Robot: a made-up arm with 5 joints.
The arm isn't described. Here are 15 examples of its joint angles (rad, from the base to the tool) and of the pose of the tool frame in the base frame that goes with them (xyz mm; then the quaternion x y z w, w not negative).
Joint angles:
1: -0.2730 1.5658 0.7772 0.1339 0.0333
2: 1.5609 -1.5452 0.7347 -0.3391 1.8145
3: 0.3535 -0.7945 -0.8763 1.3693 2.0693
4: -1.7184 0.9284 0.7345 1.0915 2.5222
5: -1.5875 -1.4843 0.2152 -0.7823 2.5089
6: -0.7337 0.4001 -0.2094 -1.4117 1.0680
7: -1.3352 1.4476 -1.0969 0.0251 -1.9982
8: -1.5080 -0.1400 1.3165 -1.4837 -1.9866
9: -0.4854 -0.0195 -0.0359 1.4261 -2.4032
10: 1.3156 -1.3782 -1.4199 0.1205 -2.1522
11: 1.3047 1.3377 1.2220 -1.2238 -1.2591
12: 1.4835 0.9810 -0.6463 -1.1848 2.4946
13: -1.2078 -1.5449 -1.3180 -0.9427 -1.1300
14: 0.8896 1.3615 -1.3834 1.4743 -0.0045
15: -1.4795 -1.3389 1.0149 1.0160 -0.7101
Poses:
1: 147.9 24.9 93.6 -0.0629 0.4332 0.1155 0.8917
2: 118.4 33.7 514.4 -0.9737 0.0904 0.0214 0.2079
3: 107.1 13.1 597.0 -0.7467 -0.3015 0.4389 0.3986
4: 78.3 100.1 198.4 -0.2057 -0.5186 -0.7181 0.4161
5: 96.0 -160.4 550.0 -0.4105 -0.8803 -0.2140 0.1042
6: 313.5 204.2 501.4 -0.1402 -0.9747 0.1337 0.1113
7: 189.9 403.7 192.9 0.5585 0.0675 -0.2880 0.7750
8: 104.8 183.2 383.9 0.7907 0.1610 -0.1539 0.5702
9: 284.8 108.7 390.1 0.0994 -0.0102 -0.8281 0.5516
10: 31.0 337.6 444.0 0.3644 -0.7688 0.5164 0.0979
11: 151.6 -119.1 123.3 0.0002 -0.1172 -0.9586 0.2597
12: 151.7 -376.0 381.5 -0.8641 0.3592 0.1632 0.3126
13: -29.7 -321.5 310.5 -0.4072 0.1615 0.0131 0.8989
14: 333.3 -260.3 198.2 -0.0240 -0.0541 -0.4533 0.8894
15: 97.7 48.7 358.7 0.3827 -0.1857 0.3191 0.8469
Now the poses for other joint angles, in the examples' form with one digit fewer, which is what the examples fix.
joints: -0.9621 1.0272 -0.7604 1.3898 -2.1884
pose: 276 266 223 -0.043 -0.001 -0.595 0.803
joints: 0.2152 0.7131 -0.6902 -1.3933 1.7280
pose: 421 -56 485 -0.808 -0.581 0.067 0.074
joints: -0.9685 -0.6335 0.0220 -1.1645 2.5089
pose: 116 37 624 -0.675 -0.731 -0.101 0.015
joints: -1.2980 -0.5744 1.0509 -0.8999 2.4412
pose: 137 159 446 0.437 0.717 -0.522 0.147
